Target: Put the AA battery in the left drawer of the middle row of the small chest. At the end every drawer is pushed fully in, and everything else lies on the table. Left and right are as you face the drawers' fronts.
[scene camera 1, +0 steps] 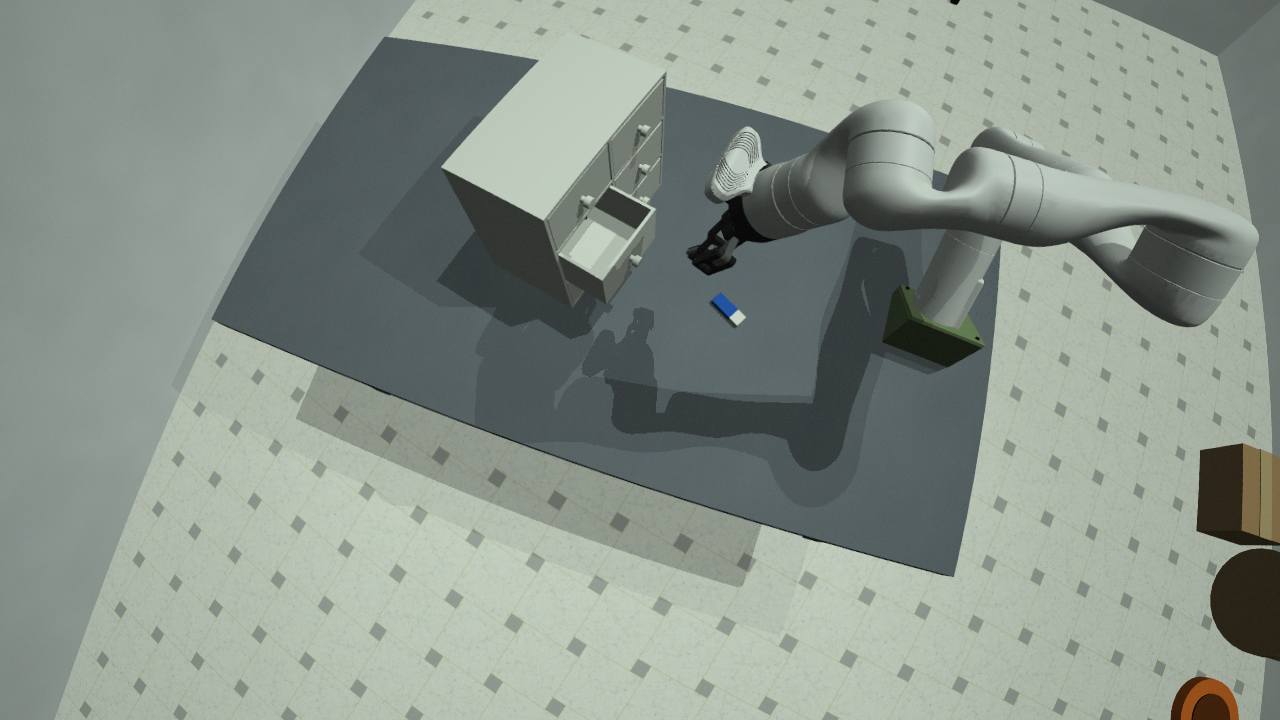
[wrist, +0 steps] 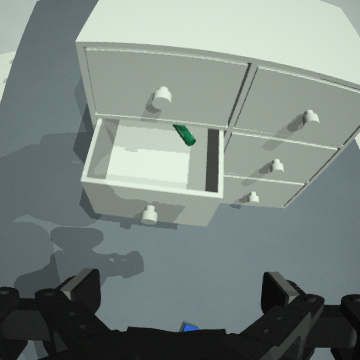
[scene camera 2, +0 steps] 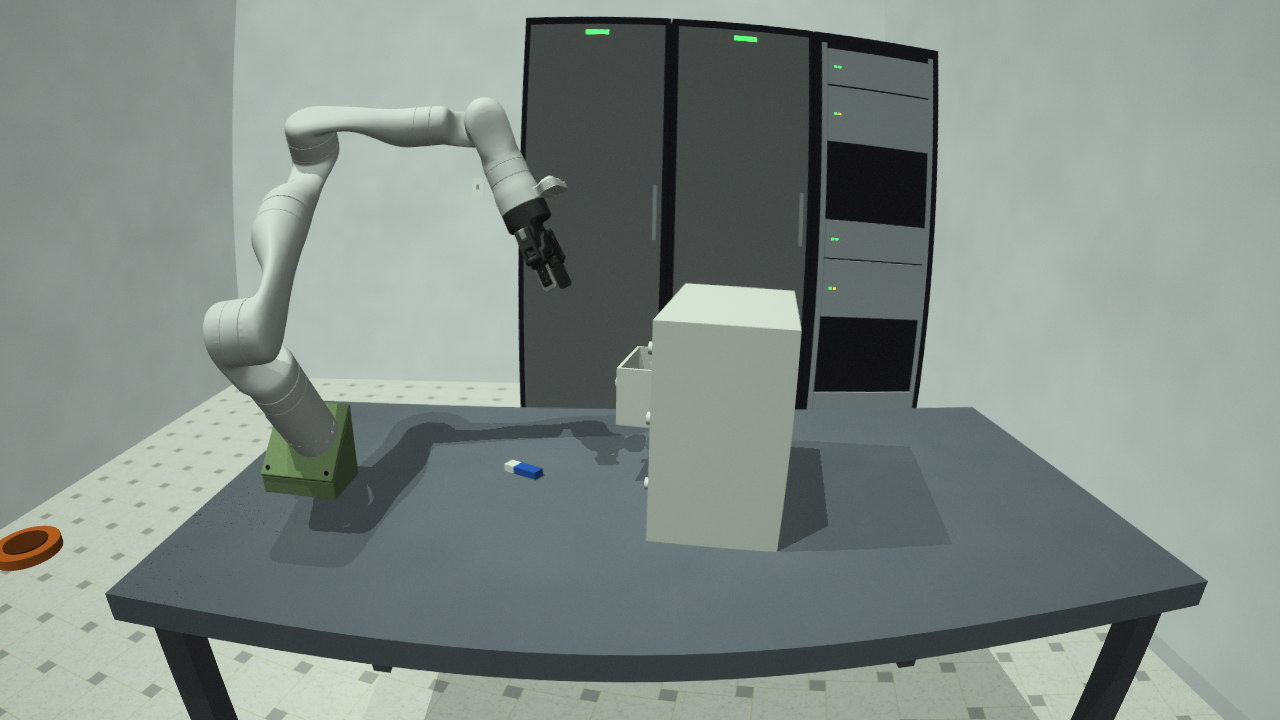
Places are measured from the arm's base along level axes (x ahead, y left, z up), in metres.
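Pixels of known places: gripper, fingertip midpoint: (scene camera 1: 709,226) (wrist: 180,289) (scene camera 2: 559,288); arm's base at its link origin: (scene camera 1: 934,312) (scene camera 2: 314,432).
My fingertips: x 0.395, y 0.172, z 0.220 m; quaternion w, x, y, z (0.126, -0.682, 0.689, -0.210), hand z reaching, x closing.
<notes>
For each thing: its middle in the pictures, then the offset to it from my fingertips. "spot": a spot on its surface instead. Level surfaces: height alone.
- white chest at the middle of its body: (wrist: 219,99) (scene camera 2: 728,405) (scene camera 1: 569,175) 0.275 m ahead, 0.076 m right, 0.154 m down
- middle row at a spot on its surface: (wrist: 125,200) (scene camera 1: 620,268) spot: 0.112 m ahead, 0.044 m left, 0.148 m down
- green AA battery at the middle of its body: (wrist: 182,130) 0.244 m ahead, 0.026 m right, 0.192 m down
- white block at the middle of its body: (wrist: 184,344) (scene camera 2: 523,469) (scene camera 1: 728,310) 0.059 m back, 0.035 m right, 0.304 m down
- table at its surface level: 0.311 m down
The white chest (scene camera 1: 546,125) (scene camera 2: 720,429) (wrist: 215,30) stands on the table. Its left drawer of the middle row (scene camera 1: 617,268) (scene camera 2: 633,398) (wrist: 125,200) is pulled out. The green AA battery (wrist: 184,135) lies inside that drawer, toward its back, partly hidden under the drawer above; it does not show in the scene camera views. The other drawer fronts that show in the wrist view look pushed in. My gripper (scene camera 1: 712,259) (scene camera 2: 554,284) (wrist: 180,289) is open and empty, in the air in front of the chest and above the level of the open drawer.
A blue and white block (scene camera 1: 727,308) (scene camera 2: 523,469) (wrist: 190,327) lies on the table (scene camera 1: 501,402) (scene camera 2: 572,573) between the chest and the green arm base (scene camera 1: 930,335) (scene camera 2: 308,470). Tall dark cabinets (scene camera 2: 595,179) stand behind the table.
</notes>
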